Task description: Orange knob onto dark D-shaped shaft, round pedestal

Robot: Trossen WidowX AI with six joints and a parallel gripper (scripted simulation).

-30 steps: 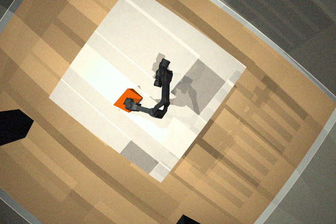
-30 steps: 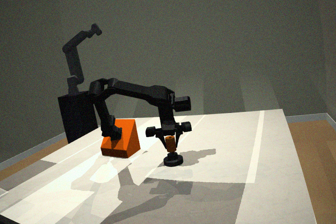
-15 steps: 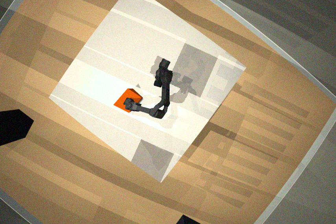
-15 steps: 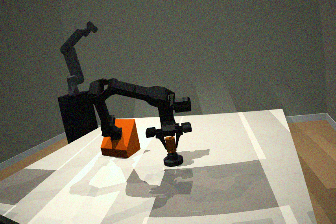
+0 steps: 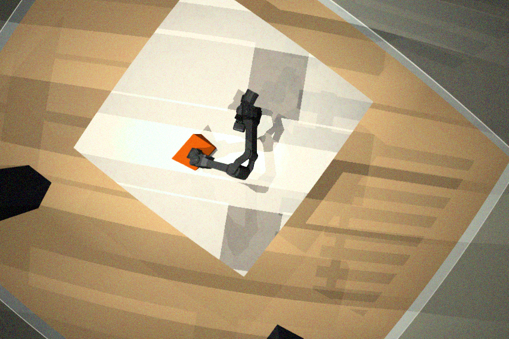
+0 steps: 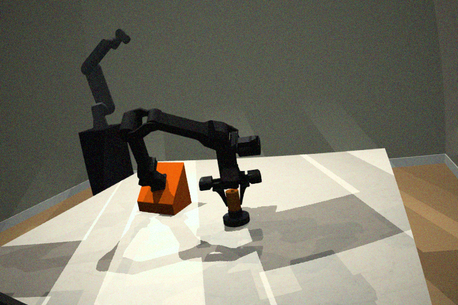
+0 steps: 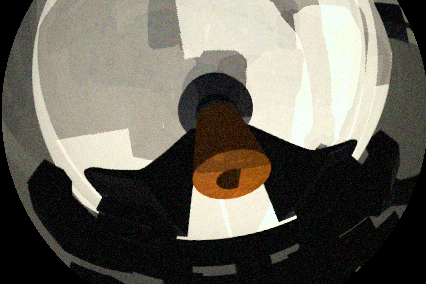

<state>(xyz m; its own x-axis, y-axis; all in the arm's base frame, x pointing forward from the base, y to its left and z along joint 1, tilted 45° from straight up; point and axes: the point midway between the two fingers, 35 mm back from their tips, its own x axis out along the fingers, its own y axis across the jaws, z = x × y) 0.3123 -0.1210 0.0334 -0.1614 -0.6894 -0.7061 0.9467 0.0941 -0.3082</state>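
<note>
Right now the orange knob is 2 cm above my gripper tip. Round my gripper tip: round dark pedestal: 3 cm below.
</note>
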